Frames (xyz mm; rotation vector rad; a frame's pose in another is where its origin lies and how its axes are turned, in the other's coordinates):
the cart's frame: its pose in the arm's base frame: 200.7 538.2 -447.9 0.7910 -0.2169 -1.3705
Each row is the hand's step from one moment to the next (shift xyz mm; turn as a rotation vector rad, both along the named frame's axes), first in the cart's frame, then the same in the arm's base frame.
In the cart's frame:
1: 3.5 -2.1 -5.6 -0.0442 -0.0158 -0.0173
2: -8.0 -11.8 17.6 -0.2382 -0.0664 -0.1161
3: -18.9 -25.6 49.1 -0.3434 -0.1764 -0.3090
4: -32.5 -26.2 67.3 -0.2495 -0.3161 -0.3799
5: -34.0 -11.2 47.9 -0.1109 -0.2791 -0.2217
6: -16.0 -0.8 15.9 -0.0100 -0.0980 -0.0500
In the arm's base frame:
1: 2.3 -1.1 -6.4 -0.0125 0.0476 -0.0091
2: -21.2 0.9 8.0 -0.0397 0.2649 -0.0539
3: -52.5 -0.7 25.8 -0.0398 0.4356 -0.2306
4: -66.5 5.0 42.7 -0.0883 0.3762 -0.3964
5: -43.9 13.6 38.3 -0.1183 0.1881 -0.2999
6: -13.3 8.9 15.9 -0.0510 0.0288 -0.0937

